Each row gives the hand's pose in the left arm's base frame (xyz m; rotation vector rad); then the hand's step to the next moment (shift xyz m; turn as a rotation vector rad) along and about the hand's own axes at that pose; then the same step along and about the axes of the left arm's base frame.
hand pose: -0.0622 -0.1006 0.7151 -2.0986 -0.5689 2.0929
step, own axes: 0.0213 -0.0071 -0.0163 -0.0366 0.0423 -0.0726
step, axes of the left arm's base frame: 0.0142 0.0168 -0.0170 0.0799 -0.0390 0.0222
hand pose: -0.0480 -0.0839 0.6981 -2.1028 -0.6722 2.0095
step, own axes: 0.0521 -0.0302 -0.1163 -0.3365 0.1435 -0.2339
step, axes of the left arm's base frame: 0.1073 0.0710 -0.0247 0.2594 -0.2238 0.2668
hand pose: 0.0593 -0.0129 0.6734 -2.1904 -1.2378 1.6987
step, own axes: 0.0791 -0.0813 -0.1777 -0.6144 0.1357 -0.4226
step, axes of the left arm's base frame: 0.1113 0.1723 0.0486 0.4031 -0.3267 0.5525
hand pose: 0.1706 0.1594 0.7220 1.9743 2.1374 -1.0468
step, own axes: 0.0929 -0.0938 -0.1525 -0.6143 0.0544 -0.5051
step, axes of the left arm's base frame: -0.0407 0.1606 0.1150 0.3629 -0.2819 0.6514
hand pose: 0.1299 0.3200 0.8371 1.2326 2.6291 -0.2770
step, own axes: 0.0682 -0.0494 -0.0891 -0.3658 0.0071 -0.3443
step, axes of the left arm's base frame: -0.0915 0.0422 0.0699 0.1912 -0.1723 0.4314
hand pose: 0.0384 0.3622 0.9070 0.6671 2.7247 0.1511
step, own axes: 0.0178 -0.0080 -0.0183 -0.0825 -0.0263 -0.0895
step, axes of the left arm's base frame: -0.0246 0.0008 0.0106 0.0271 -0.0638 0.1034
